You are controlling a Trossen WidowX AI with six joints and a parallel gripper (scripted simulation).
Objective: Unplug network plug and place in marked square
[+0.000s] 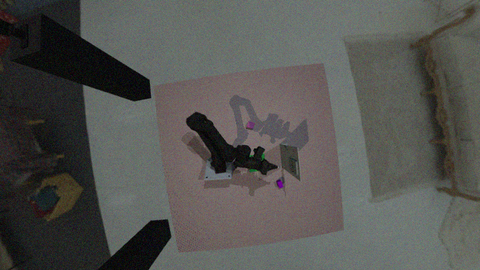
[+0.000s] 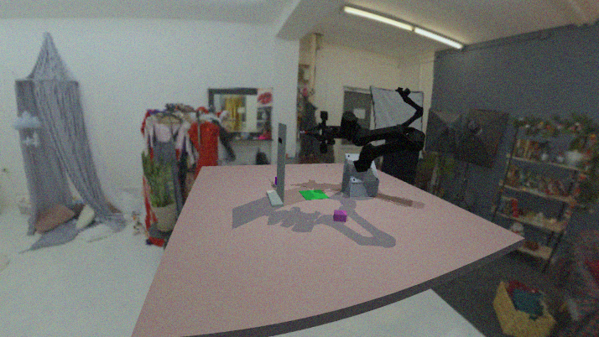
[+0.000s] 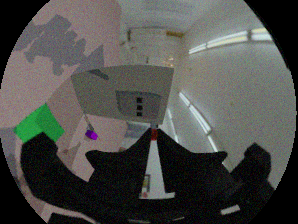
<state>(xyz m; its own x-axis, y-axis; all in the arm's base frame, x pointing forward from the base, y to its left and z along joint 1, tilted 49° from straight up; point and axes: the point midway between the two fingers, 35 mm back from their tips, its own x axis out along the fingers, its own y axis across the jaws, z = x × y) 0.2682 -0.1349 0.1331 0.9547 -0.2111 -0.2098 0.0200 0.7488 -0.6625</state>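
Now: gripper tip 310 mm above the green marked square, 80 mm past it and 20 mm to the left of it. The rest, counted from my gripper tip: purple block (300 mm below, 250 mm to the left, 80 mm behind); grey upright panel (150 mm below, 110 mm ahead, 10 mm to the right).
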